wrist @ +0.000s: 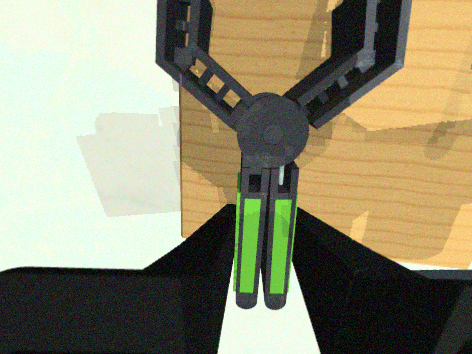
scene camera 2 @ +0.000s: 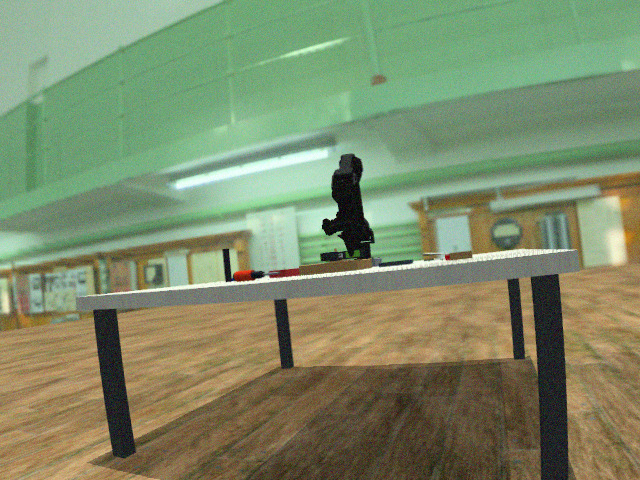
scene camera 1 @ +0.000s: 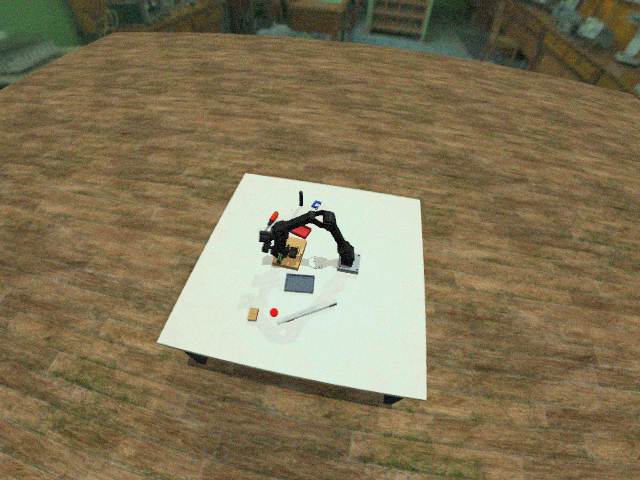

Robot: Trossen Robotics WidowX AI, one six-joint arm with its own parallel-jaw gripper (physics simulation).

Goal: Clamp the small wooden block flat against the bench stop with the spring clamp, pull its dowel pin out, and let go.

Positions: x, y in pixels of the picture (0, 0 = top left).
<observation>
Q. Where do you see a black spring clamp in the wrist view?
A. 272, 130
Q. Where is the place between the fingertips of the gripper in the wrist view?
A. At 260, 214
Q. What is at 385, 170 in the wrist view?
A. A wooden board.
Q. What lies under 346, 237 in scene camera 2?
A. The gripper.
</observation>
